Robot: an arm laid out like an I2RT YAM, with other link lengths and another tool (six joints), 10 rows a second.
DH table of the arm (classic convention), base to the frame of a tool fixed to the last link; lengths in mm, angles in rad. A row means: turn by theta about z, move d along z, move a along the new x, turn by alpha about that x. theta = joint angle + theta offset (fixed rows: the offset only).
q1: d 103.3  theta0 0  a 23  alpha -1.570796
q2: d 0  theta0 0  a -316.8  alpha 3.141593
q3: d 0  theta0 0.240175  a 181.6  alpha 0
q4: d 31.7  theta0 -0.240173  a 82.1  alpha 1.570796
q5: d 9.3  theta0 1.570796  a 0  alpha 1.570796
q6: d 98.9  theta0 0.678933  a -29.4  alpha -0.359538
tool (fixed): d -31.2  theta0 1.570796  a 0  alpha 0
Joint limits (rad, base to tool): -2.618..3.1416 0..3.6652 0..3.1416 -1.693..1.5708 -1.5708..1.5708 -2.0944..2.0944
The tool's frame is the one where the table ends.
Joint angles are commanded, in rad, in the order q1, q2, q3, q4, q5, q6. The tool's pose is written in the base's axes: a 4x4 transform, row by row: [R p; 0 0 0 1], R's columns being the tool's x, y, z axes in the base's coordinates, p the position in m. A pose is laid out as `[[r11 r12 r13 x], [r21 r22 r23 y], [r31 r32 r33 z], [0 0 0 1]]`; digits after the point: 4 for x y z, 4 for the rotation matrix.
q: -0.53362, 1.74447, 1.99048, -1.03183, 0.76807, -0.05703
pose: [[-0.0630 0.9958 0.0664 0.2689], [0.7767 0.0907 -0.6233 -0.2373], [-0.6267 0.0123 -0.7791 0.4099], [0 0 0 1]]
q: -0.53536, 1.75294, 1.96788, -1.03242, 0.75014, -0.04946
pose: [[-0.0771 0.9953 0.0593 0.2713], [0.7933 0.0972 -0.6010 -0.2383], [-0.6039 0.0008 -0.7971 0.4006], [0 0 0 1]]
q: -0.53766, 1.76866, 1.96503, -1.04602, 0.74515, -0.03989
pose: [[-0.0843 0.9955 0.0426 0.2737], [0.8058 0.0933 -0.5848 -0.2406], [-0.5862 -0.0150 -0.8100 0.3931], [0 0 0 1]]
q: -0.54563, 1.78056, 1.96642, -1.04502, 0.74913, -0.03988
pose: [[-0.0814 0.9963 0.0286 0.2746], [0.8080 0.0828 -0.5833 -0.2447], [-0.5835 -0.0244 -0.8118 0.3897], [0 0 0 1]]
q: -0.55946, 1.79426, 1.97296, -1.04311, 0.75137, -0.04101
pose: [[-0.0733 0.9972 0.0149 0.2747], [0.8099 0.0682 -0.5826 -0.2508], [-0.5820 -0.0306 -0.8126 0.3871], [0 0 0 1]]
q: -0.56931, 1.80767, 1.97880, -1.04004, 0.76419, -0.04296
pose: [[-0.0657 0.9978 -0.0037 0.2752], [0.8076 0.0510 -0.5875 -0.2563], [-0.5860 -0.0416 -0.8092 0.3847], [0 0 0 1]]
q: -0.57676, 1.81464, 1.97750, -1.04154, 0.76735, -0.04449
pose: [[-0.0650 0.9977 -0.0175 0.2746], [0.8101 0.0425 -0.5848 -0.2594], [-0.5827 -0.0522 -0.8110 0.3818], [0 0 0 1]]
